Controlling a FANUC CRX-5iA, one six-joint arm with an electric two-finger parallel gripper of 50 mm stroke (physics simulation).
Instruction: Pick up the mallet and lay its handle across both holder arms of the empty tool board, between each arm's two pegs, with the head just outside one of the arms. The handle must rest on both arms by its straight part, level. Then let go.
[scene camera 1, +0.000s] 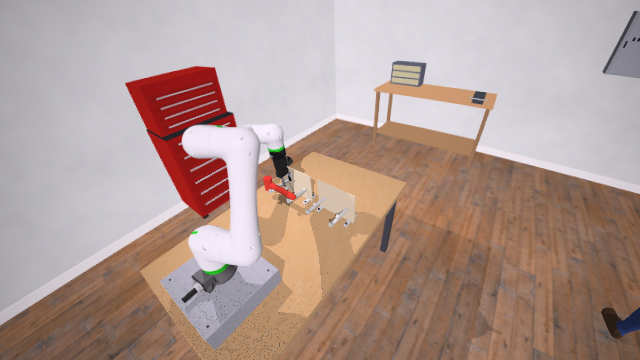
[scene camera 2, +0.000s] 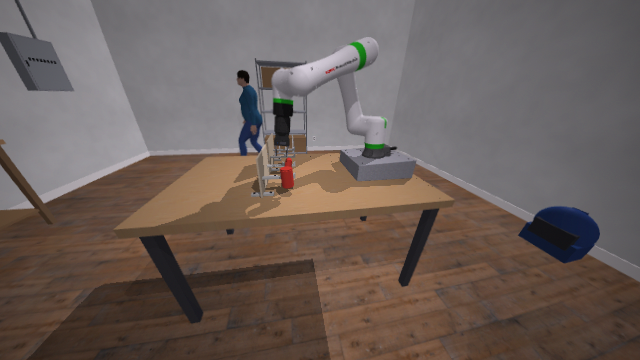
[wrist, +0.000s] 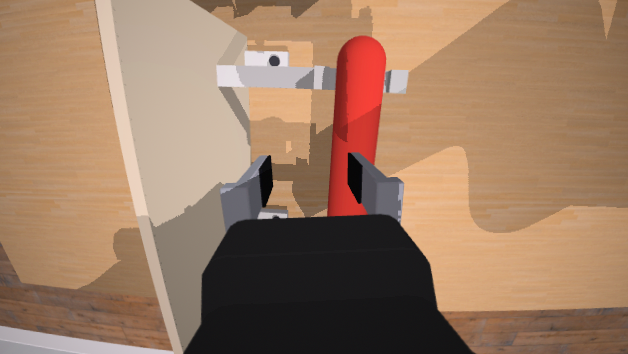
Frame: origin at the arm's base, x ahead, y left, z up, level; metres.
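Seen in the pictures: gripper, fingertip midpoint: (scene camera 1: 287, 183) (scene camera 2: 281, 156) (wrist: 309, 169); arm's base, link origin: (scene camera 1: 220, 270) (scene camera 2: 373, 155).
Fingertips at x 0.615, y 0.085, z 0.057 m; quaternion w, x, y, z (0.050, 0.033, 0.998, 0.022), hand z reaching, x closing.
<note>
Offsets run from my fingertips to a thing's middle. Level surfaces: height alone.
The red mallet {0.053 m left, 0.027 m back, 0.052 m down} (scene camera 1: 284, 190) (scene camera 2: 287, 178) (wrist: 357, 115) lies along the front of a pale tool board {0.017 m left, 0.042 m ahead, 0.061 m down} (scene camera 1: 302, 180) (scene camera 2: 262, 167) (wrist: 175, 125). In the wrist view its handle crosses the far holder arm (wrist: 280, 77), between that arm's two pegs. In scene camera 2 its head is just outside the near arm (scene camera 2: 271, 177). The near arm is hidden in the wrist view, so contact there cannot be told. My gripper (scene camera 1: 288, 185) (scene camera 2: 282, 151) (wrist: 309, 169) is open and empty above the mallet. In the wrist view, its right finger overlaps the handle and its left finger is towards the board.
A second pale tool board {0.305 m right, 0.000 m ahead, 0.060 m down} (scene camera 1: 336, 199) with holder arms stands beside the first on the wooden table {0.162 m down} (scene camera 1: 370, 181) (scene camera 2: 190, 200). The robot's grey base block (scene camera 1: 250, 305) (scene camera 2: 385, 170) is on the same table. A red tool cabinet (scene camera 1: 182, 100) stands behind the table.
</note>
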